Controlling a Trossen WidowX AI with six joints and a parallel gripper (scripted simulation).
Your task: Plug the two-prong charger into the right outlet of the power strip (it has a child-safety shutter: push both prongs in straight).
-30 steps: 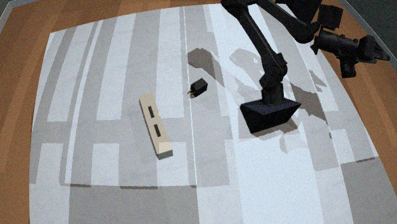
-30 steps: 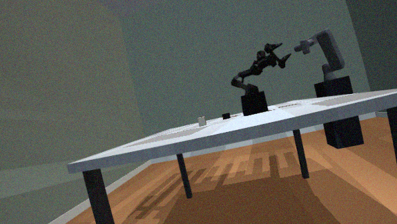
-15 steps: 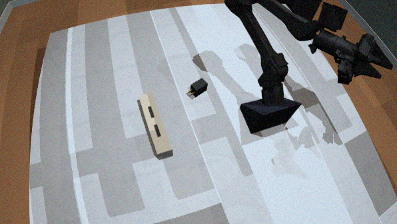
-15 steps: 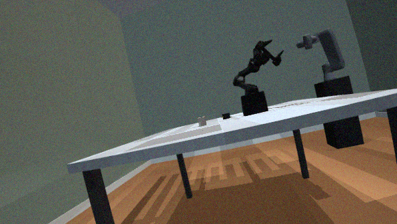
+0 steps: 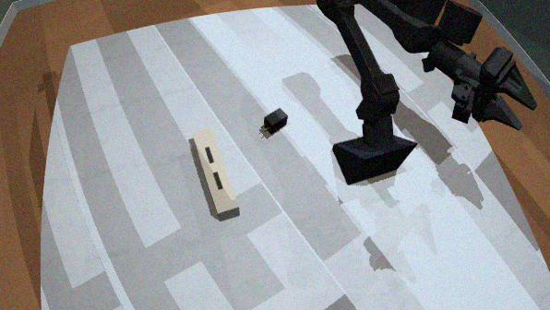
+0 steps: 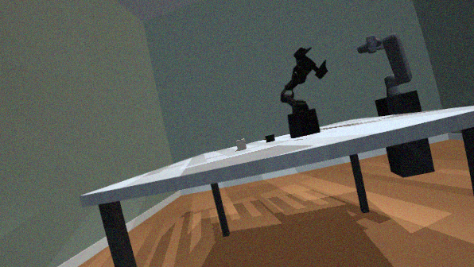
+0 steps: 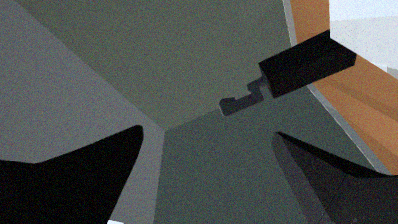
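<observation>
Right now the black charger is 360 mm ahead of my gripper tip, 350 mm below it and 260 mm to the right of it.
</observation>
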